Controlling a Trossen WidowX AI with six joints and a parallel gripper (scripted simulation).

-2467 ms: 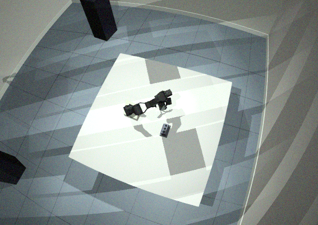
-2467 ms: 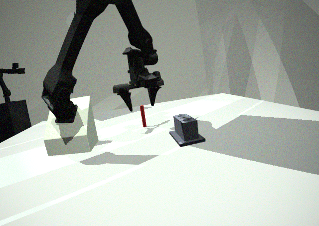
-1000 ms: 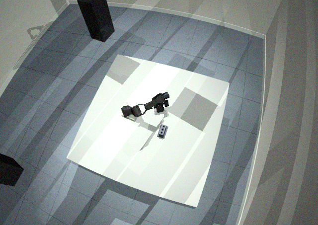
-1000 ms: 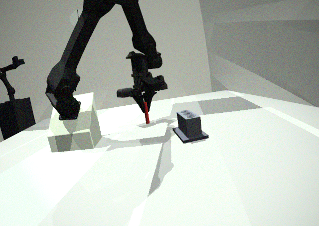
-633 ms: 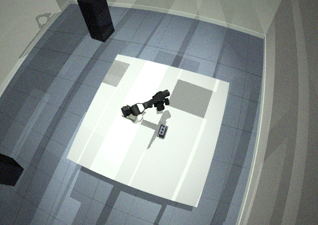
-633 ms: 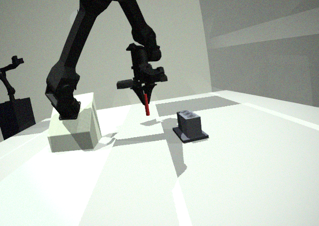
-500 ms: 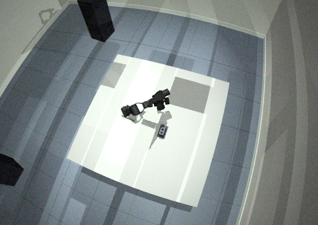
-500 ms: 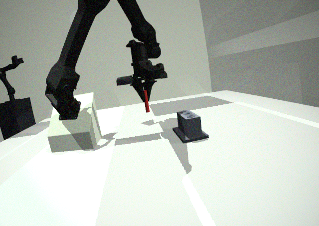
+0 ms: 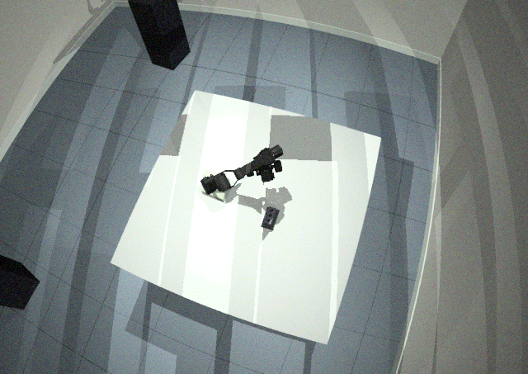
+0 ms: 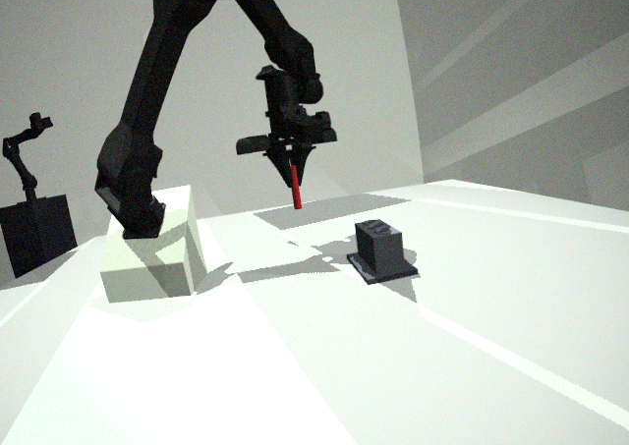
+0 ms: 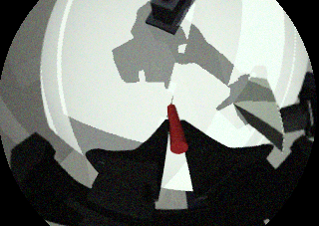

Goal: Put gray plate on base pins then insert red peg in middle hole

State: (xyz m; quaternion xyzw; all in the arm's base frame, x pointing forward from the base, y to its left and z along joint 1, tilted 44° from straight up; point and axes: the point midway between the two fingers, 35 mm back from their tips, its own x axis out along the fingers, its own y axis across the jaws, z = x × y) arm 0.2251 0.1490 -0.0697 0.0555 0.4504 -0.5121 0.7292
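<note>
The gray plate is 12 cm ahead of my gripper tip, 17 cm to the right of it and 7 cm below it. Also, from my gripper tip: red peg: right at my gripper tip; base: 12 cm ahead, 17 cm to the right, 10 cm below.
</note>
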